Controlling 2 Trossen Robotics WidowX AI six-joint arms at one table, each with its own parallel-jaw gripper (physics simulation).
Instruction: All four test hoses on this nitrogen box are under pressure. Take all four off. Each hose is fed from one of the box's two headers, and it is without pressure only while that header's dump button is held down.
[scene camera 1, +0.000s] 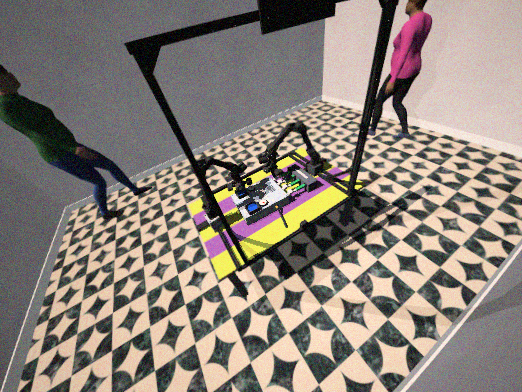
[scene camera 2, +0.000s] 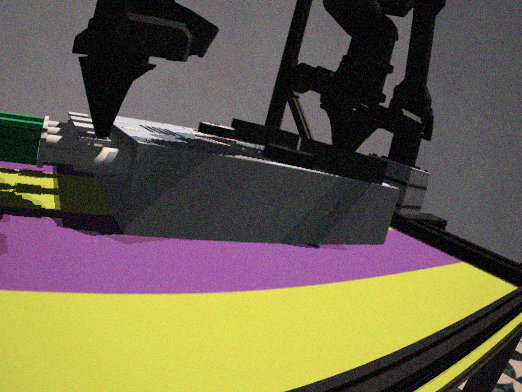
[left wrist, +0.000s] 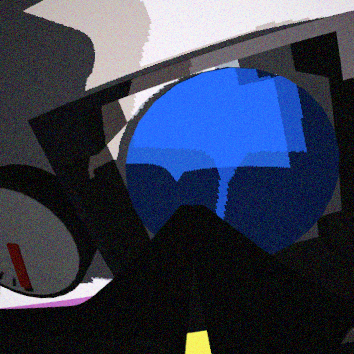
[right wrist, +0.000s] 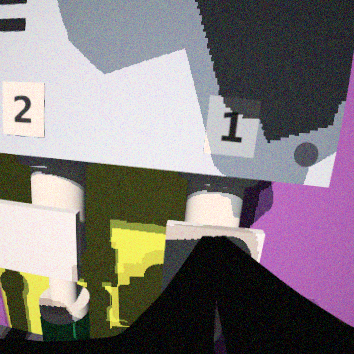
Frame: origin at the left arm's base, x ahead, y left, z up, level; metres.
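Seen in the pictures: left gripper, between the fingertips: (scene camera 1: 243, 191) (left wrist: 190, 216); right gripper, between the fingertips: (scene camera 1: 274, 177) (scene camera 2: 101, 136) (right wrist: 211, 246); left arm's base, origin of its link: (scene camera 1: 212, 215) (scene camera 2: 401, 163); right arm's base, origin of its link: (scene camera 1: 314, 163).
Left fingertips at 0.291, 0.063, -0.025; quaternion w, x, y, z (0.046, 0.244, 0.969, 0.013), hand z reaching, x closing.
Note:
Offsets run from my left fingertips to a thing's top centre, as dx, dy, dz. "spot": to the spot under its first point. Level surfaces: height alone.
The grey nitrogen box (scene camera 1: 267, 196) (scene camera 2: 252, 194) stands on the purple and yellow mat {dz -0.087} (scene camera 1: 298, 211) (scene camera 2: 259, 330). My left gripper (scene camera 1: 239, 187) (left wrist: 190, 216) (scene camera 2: 350, 144) is shut and empty, with its tips down on the round blue dump button {-0.019, -0.007, +0.000} (left wrist: 225, 133). A gauge {spot: +0.054, -0.019, +0.008} (left wrist: 35, 239) with a red needle sits beside the button. My right gripper (scene camera 1: 269, 168) (right wrist: 211, 246) (scene camera 2: 101, 120) is shut and empty, with its tips right at the cream coupling of port 1 {spot: +0.266, -0.041, -0.020} (right wrist: 213, 207). The coupling of port 2 {spot: +0.257, -0.104, -0.021} (right wrist: 56, 191) carries a green hose {spot: +0.332, -0.121, -0.022} (right wrist: 57, 330). Green hoses {spot: +0.353, -0.205, -0.030} (scene camera 1: 295, 183) run off the box's right end.
A second blue button {-0.047, -0.194, +0.009} (scene camera 1: 252, 207) sits near the box's front. A grey block {spot: +0.424, -0.272, -0.007} (scene camera 1: 308, 180) stands at the hoses' far end. Black frame posts (scene camera 1: 372, 97) (scene camera 1: 182, 136) rise around the mat. A person in pink (scene camera 1: 407, 50) and one in jeans (scene camera 1: 88, 167) are on the floor.

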